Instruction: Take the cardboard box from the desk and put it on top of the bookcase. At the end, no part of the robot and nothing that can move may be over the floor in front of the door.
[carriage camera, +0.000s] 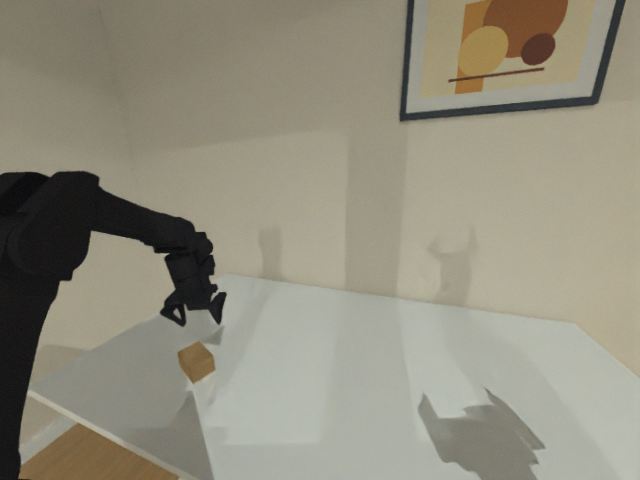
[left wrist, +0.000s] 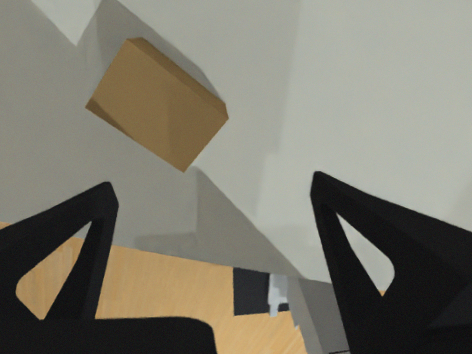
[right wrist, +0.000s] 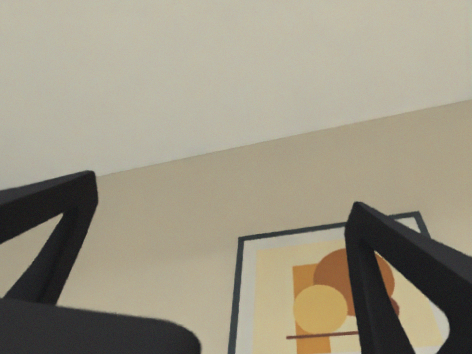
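Observation:
The cardboard box, small and brown, sits on the white desk, at the lower left in the carriage view and at the upper left in the left wrist view. My left gripper is open and empty. It hangs above the desk, pointing down, and the box lies beyond its fingertips in the left wrist view, turned at an angle to them. My right gripper is open and empty, pointing up toward the wall and ceiling. The bookcase and the door do not show in these views.
A framed picture hangs on the wall behind the desk. Wooden floor shows past the desk's edge. In the left wrist view, part of a grey body and a dark piece show below the edge.

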